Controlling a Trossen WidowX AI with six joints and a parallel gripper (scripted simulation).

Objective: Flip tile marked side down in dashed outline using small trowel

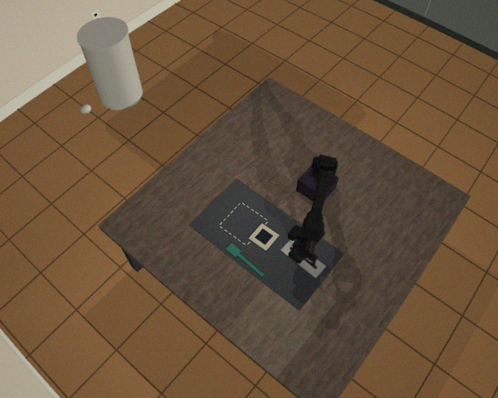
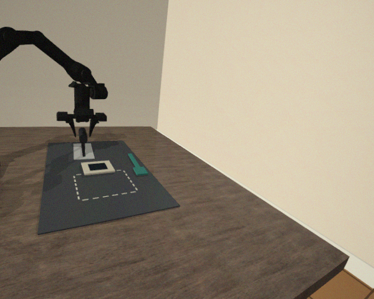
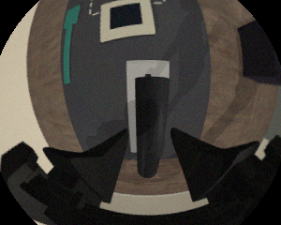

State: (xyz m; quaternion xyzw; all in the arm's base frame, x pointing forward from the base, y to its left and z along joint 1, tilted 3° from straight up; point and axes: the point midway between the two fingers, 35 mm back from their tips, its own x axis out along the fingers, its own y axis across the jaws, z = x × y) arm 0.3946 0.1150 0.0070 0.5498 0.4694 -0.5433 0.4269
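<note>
Now: the grey mat 190 mm to the right of my gripper tip and 80 mm below it. Round my gripper tip: tile: 10 mm behind, 200 mm to the right, 60 mm below; teal trowel: 130 mm ahead, 240 mm to the right, 60 mm below.
</note>
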